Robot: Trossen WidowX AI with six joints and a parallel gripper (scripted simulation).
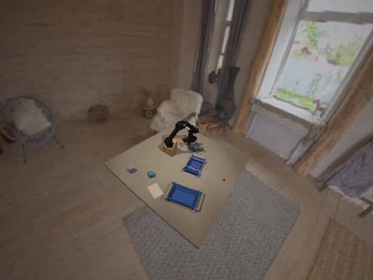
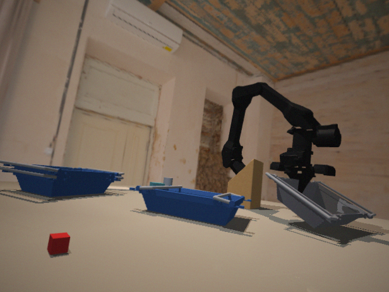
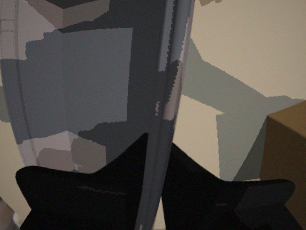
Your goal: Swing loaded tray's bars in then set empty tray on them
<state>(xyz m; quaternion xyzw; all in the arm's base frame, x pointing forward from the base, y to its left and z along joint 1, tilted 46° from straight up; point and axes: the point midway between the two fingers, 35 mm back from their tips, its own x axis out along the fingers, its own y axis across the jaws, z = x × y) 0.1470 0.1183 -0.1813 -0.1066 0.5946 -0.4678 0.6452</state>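
My gripper tip is 7 cm to the right of the grey tray and 4 cm short of it. Round my gripper tip: cream card: 74 cm to the right, 8 cm below, 4 cm ahead; red cube: 57 cm ahead, 25 cm to the right, 7 cm below; teal cube: 62 cm to the right, 11 cm behind, 6 cm below.
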